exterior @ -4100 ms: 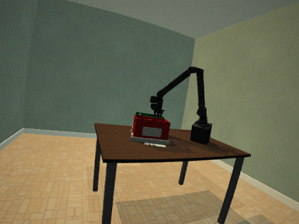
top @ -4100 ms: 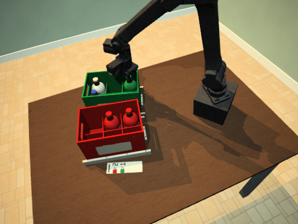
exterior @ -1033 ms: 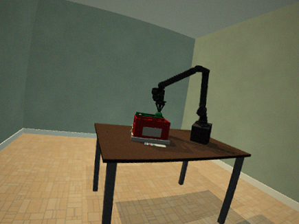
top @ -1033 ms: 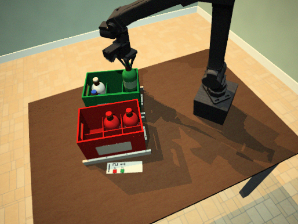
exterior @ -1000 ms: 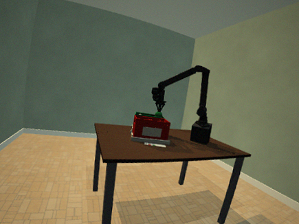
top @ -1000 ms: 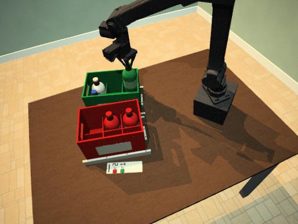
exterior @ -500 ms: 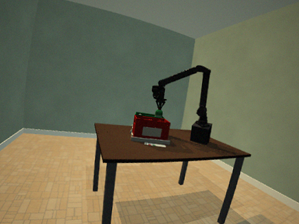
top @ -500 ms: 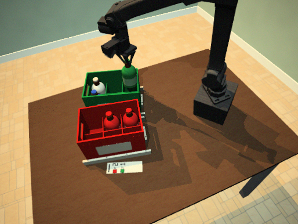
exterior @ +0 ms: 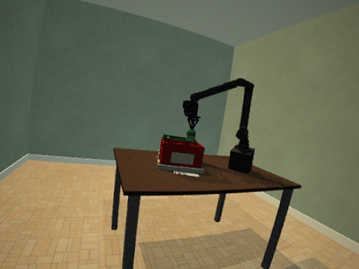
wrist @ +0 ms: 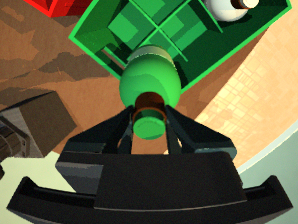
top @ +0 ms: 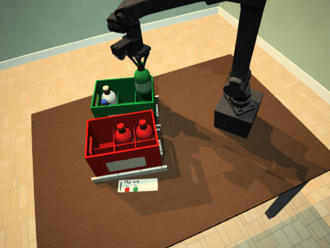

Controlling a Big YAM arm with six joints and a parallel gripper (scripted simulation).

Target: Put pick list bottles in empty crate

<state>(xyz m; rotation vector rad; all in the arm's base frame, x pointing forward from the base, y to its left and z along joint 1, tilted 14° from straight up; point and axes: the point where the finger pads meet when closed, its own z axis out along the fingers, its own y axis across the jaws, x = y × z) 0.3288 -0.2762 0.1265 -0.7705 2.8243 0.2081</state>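
The green bottle is 60 mm below my hand. Also, from my hand: blue-capped bottle 190 mm below, 190 mm ahead, 30 mm to the left; white bottle 190 mm below, 170 mm ahead, 60 mm to the right; green crate 190 mm below, 100 mm ahead, 10 mm to the left.
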